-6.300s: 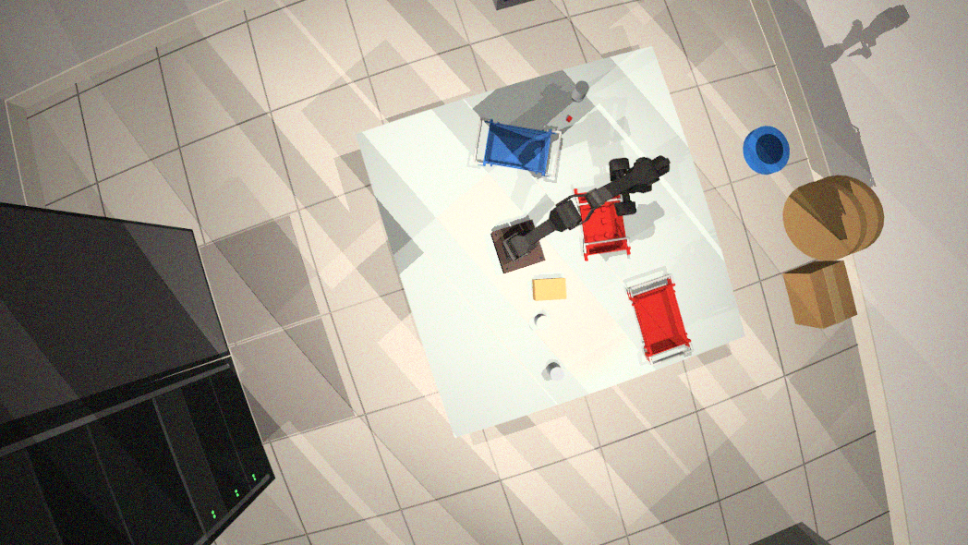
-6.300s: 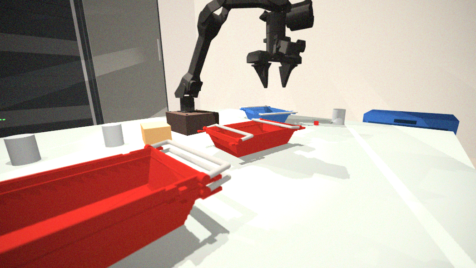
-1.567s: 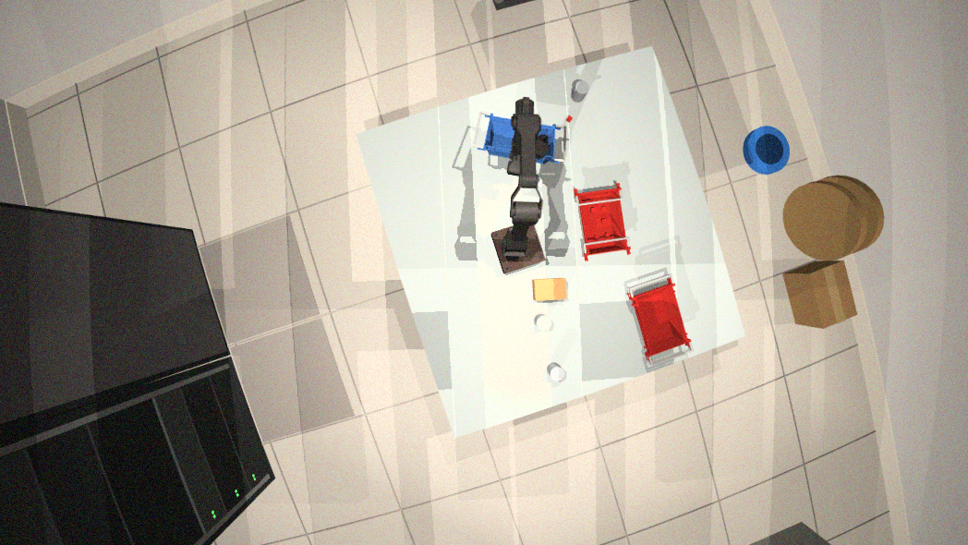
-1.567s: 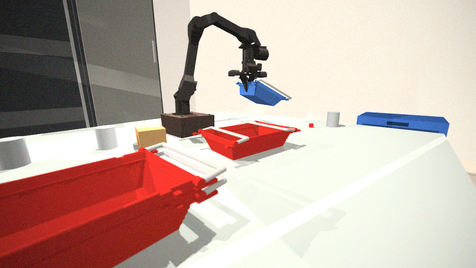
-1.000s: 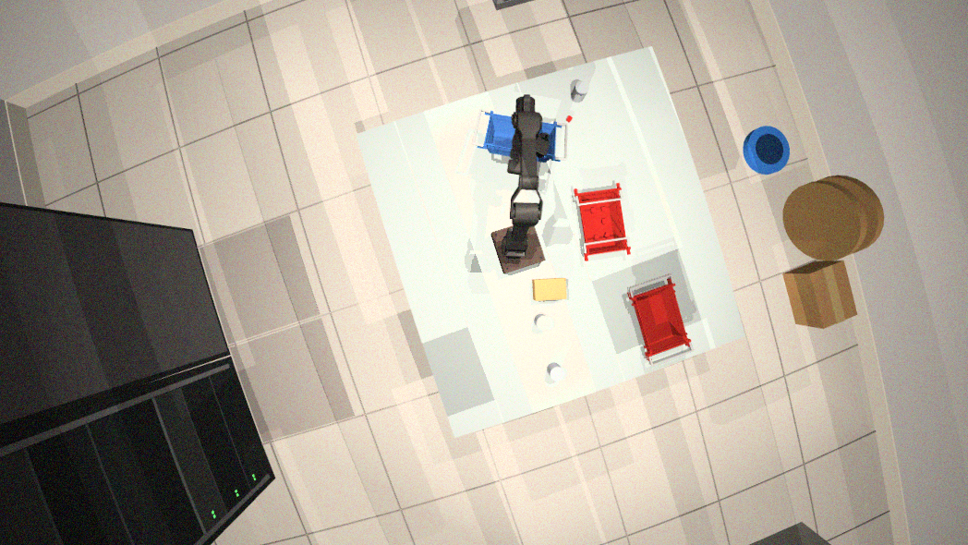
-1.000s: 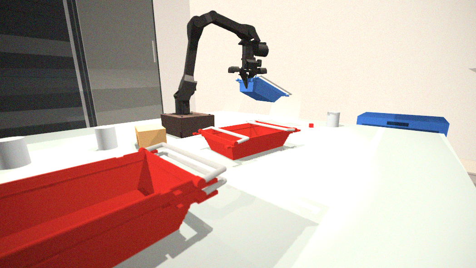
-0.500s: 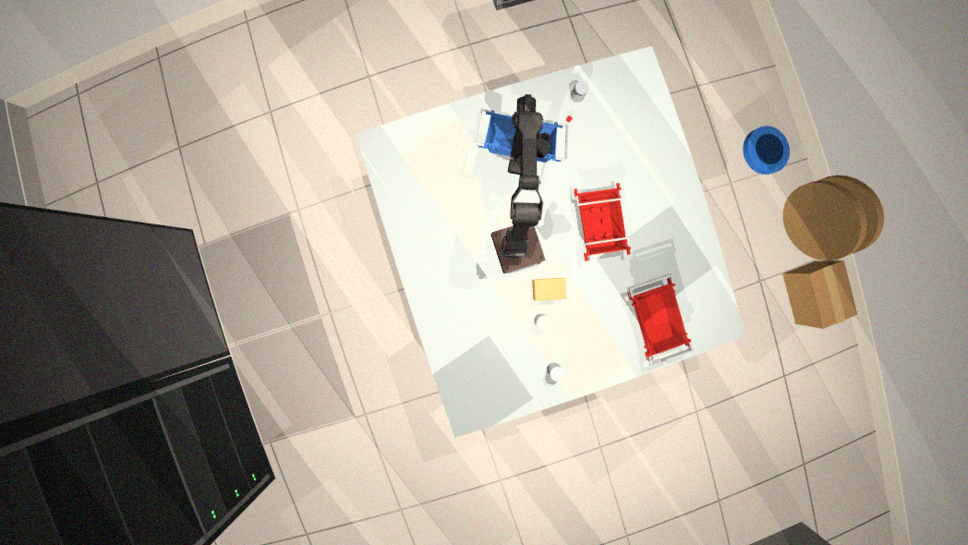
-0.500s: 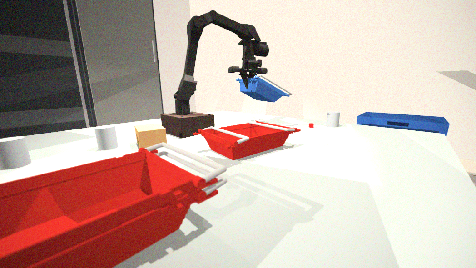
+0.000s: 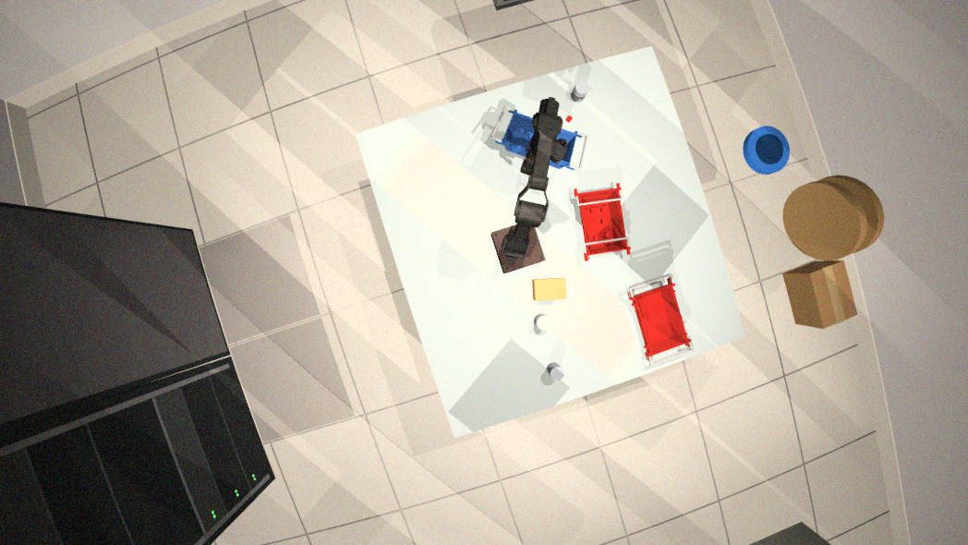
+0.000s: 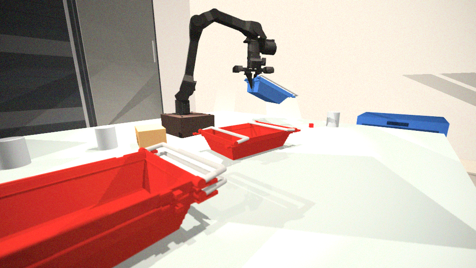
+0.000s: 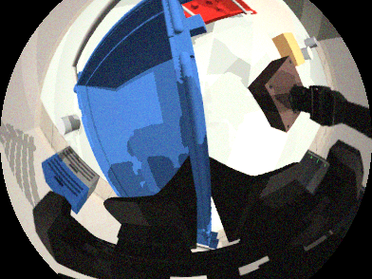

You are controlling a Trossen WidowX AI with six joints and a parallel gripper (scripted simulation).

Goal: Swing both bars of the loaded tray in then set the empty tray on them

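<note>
My gripper tip is now 60 mm to the right of the blue tray and 50 mm short of it. The rest, counted from my gripper tip: tan block (470 mm to the right, 150 mm below, 80 mm behind); then red cube (230 mm ahead, 170 mm below, 150 mm to the left).
</note>
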